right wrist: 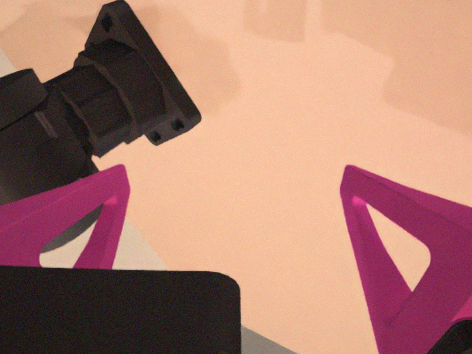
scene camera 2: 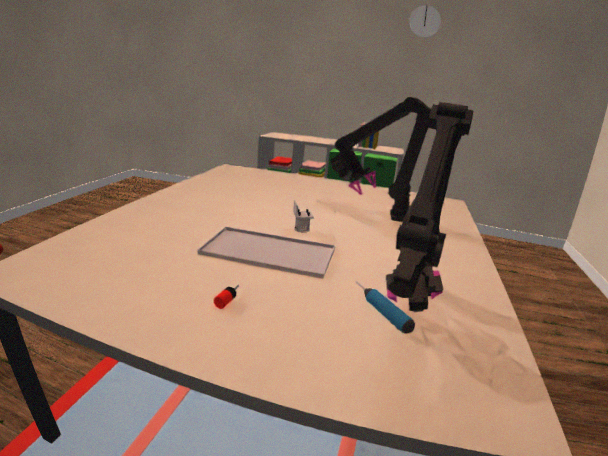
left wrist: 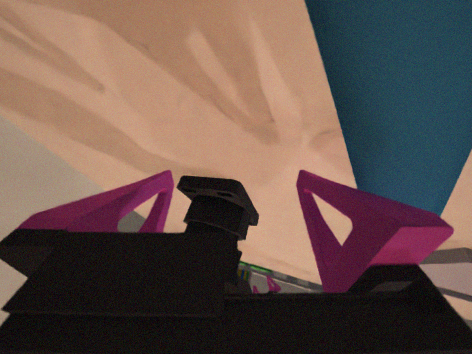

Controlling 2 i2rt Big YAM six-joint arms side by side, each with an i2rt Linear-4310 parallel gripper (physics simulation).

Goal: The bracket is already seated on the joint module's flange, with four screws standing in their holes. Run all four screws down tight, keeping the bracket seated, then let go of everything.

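Frame: origin at the left arm's base, x ahead, y left, z up, level; metres.
Seen in the pictures: left gripper, fingertip midpoint: [left wrist: 235, 177]; right gripper, fingertip midpoint: [right wrist: 235, 176] [scene camera 2: 368, 191] [left wrist: 261, 280]; left arm's base at its link origin: [left wrist: 224, 198]; right arm's base at its link origin: [right wrist: 145, 78] [scene camera 2: 399, 217].
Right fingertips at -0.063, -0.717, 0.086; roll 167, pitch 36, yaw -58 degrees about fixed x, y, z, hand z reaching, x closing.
Note:
Offsets run from my right fingertips to a thing's top centre, as dx, dy, dz.
The grey joint module {+0.355, +0.284, -0.022} [scene camera 2: 302, 224] stands upright past the tray, with the light bracket [scene camera 2: 296, 209] on top. Small dark shapes show at the bracket; how deep the screws sit is too small to tell. A blue screwdriver {+0.222, +0.833, -0.044} [scene camera 2: 388, 310] [left wrist: 405, 90] lies on the table, its thin shaft pointing toward the tray side. My left gripper [scene camera 2: 414, 295] [left wrist: 235, 177] is open and empty, close beside the blue handle. My right gripper [scene camera 2: 368, 189] [right wrist: 235, 176] is open and empty above the table, behind and to the right of the module in the scene view.
A shallow grey tray {+0.498, +0.484, -0.070} [scene camera 2: 261, 264] [left wrist: 447, 256] lies in front of the module. A short red driver {+0.618, +0.771, -0.052} [scene camera 2: 223, 299] with a black collar lies nearer the front edge. A black arm base [right wrist: 135, 85] stands at the upper left in the right wrist view. A shelf unit [scene camera 2: 265, 150] stands behind the table.

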